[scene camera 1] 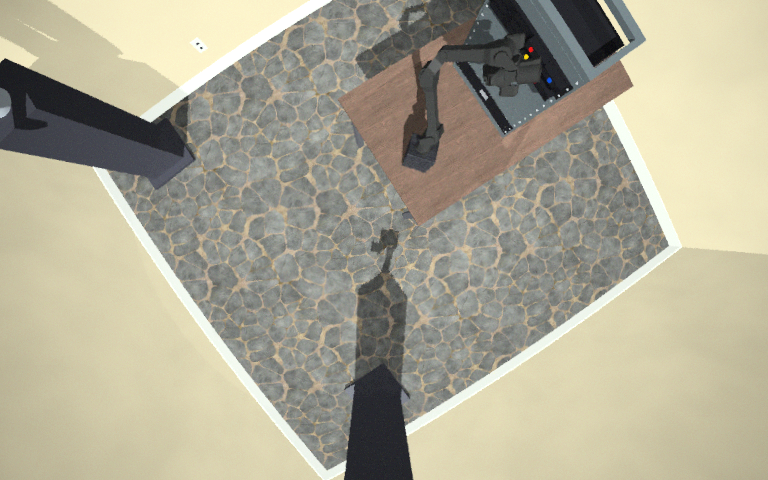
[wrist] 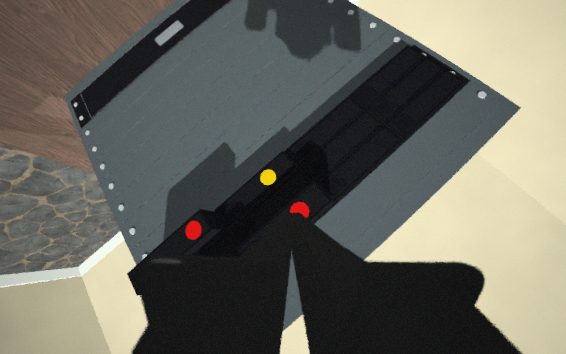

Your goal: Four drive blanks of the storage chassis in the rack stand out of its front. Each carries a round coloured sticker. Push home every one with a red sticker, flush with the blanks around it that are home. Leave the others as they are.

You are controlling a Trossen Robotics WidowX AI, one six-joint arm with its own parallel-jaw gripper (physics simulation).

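Observation:
The storage chassis has a dark row of blanks. In the wrist view, a blank with a red sticker visibly stands out at the left, and one with a yellow sticker also stands out. Another red sticker is across from the yellow one; whether its blank is flush is unclear. A blue sticker shows in the scene view; its blank's depth is unclear. My gripper is shut and empty. Its fingertips partly cover the second red sticker in the wrist view; contact cannot be judged.
The chassis rests on the wooden table. A grey frame wall with a dark opening beyond it stands beside the bank of blanks. A black strip with a pale label runs along the opposite side. Rivets line the chassis edges.

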